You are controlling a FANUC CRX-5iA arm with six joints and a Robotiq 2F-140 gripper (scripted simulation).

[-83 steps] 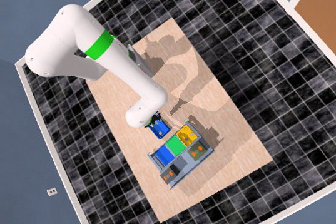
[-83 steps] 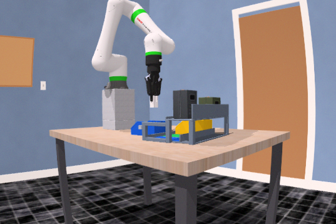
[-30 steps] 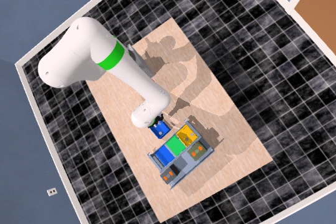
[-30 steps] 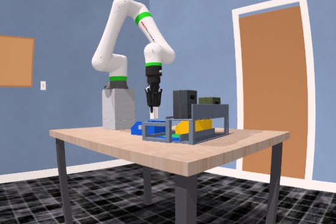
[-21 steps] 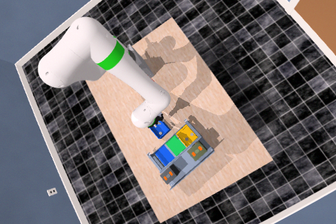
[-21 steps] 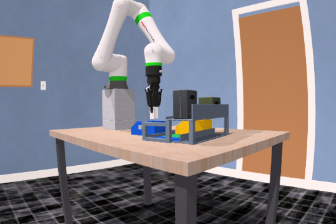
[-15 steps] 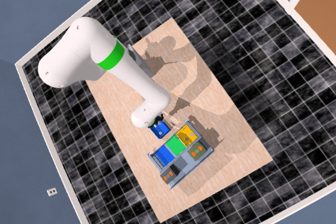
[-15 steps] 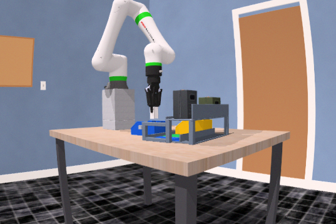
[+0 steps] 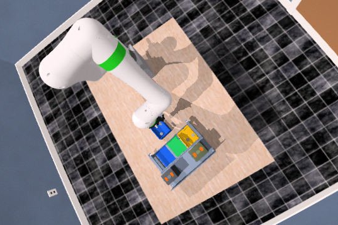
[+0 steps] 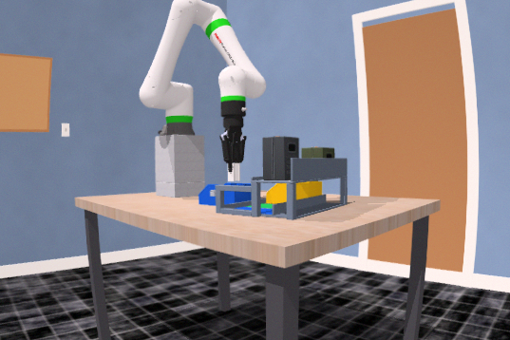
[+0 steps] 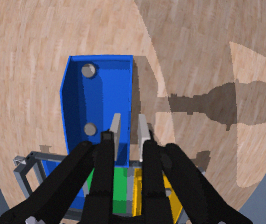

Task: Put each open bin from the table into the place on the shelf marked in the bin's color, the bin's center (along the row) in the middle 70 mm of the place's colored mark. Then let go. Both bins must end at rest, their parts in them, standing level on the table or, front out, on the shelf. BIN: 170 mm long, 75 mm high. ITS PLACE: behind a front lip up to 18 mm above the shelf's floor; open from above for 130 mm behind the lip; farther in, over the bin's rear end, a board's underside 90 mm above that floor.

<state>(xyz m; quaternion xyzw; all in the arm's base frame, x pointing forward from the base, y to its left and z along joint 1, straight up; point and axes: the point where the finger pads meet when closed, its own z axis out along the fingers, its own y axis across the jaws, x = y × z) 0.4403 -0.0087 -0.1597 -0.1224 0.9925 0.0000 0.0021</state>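
Now: the blue bin 1 cm ahead of my hand, 5 cm to the right of it and 8 cm below it. The rest, counted from my hand: yellow bin 20 cm ahead, 12 cm to the left, 7 cm below; dark box 34 cm ahead, 9 cm to the right, 5 cm above.
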